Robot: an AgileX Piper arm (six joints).
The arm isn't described. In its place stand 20 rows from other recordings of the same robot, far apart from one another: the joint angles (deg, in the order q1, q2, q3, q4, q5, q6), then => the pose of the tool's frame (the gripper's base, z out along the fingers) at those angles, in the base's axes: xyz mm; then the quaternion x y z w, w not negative.
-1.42, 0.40, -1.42, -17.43, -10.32, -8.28 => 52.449 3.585 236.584 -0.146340 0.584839 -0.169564 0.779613
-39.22, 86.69, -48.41, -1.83, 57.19, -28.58 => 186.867 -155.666 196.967 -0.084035 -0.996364 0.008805 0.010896
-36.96, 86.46, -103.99, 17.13, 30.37, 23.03 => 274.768 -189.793 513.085 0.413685 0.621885 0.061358 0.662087
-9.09, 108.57, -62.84, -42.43, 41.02, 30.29 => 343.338 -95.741 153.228 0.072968 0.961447 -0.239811 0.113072
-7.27, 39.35, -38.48, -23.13, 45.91, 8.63 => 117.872 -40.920 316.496 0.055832 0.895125 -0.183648 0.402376
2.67, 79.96, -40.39, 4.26, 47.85, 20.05 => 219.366 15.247 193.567 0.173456 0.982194 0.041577 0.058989
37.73, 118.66, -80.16, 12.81, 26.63, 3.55 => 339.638 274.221 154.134 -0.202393 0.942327 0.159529 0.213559
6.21, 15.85, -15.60, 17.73, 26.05, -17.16 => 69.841 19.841 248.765 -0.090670 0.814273 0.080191 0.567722
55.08, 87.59, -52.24, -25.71, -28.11, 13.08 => 181.081 291.874 291.808 -0.451733 0.579341 0.328584 0.593577
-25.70, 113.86, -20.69, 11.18, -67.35, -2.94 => 229.900 -128.715 83.324 0.241972 0.787067 -0.190814 0.534383
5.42, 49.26, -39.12, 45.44, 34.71, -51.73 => 163.674 52.616 318.669 -0.228917 0.826687 0.153158 0.490641
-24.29, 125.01, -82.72, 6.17, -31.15, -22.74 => 450.706 -208.957 187.751 0.062912 0.742122 -0.256989 0.615836
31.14, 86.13, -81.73, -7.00, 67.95, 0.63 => 266.374 148.931 348.602 -0.268475 0.941231 -0.004051 0.204911
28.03, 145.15, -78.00, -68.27, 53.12, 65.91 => 377.853 124.558 -19.640 -0.141546 0.902471 -0.380966 0.142743
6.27, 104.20, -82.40, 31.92, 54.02, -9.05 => 379.659 80.883 260.565 -0.005232 0.955855 0.242351 0.166073
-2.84, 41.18, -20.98, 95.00, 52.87, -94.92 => 118.722 66.475 285.158 -0.251741 0.694442 0.338380 0.582989
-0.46, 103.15, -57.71, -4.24, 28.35, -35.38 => 339.901 -5.924 158.533 -0.322157 0.928365 -0.078706 0.167804
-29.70, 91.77, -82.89, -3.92, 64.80, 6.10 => 285.664 -169.420 324.443 0.293705 0.937270 -0.070206 0.174165
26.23, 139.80, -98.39, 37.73, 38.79, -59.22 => 420.340 245.997 66.238 -0.472249 0.841245 0.189128 0.183082
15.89, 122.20, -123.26, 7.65, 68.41, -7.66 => 451.207 140.156 309.845 -0.188892 0.950326 0.083034 0.233037
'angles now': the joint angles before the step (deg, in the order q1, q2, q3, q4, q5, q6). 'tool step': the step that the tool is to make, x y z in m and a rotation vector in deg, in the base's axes. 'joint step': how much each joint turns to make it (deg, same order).
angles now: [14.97, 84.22, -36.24, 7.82, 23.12, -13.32]
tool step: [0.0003, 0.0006, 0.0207, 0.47, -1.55, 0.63]
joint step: [0.00, -3.14, -2.30, -0.36, 3.85, -0.01]
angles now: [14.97, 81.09, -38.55, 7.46, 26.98, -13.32]
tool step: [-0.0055, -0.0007, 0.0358, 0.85, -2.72, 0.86]
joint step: [-0.01, -5.72, -3.49, -0.40, 6.41, 0.03]
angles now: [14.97, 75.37, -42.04, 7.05, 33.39, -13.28]
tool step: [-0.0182, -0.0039, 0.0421, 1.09, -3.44, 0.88]
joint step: [0.00, -7.84, -3.28, -0.24, 7.57, 0.07]
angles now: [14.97, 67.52, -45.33, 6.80, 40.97, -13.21]
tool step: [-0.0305, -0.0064, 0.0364, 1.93, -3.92, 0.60]
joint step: [0.02, -9.00, -1.83, 0.64, 6.59, 0.11]
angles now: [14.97, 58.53, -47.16, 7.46, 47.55, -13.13]
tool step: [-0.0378, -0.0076, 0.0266, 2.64, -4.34, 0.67]
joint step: [0.00, -9.51, -0.55, 1.38, 5.23, 0.05]
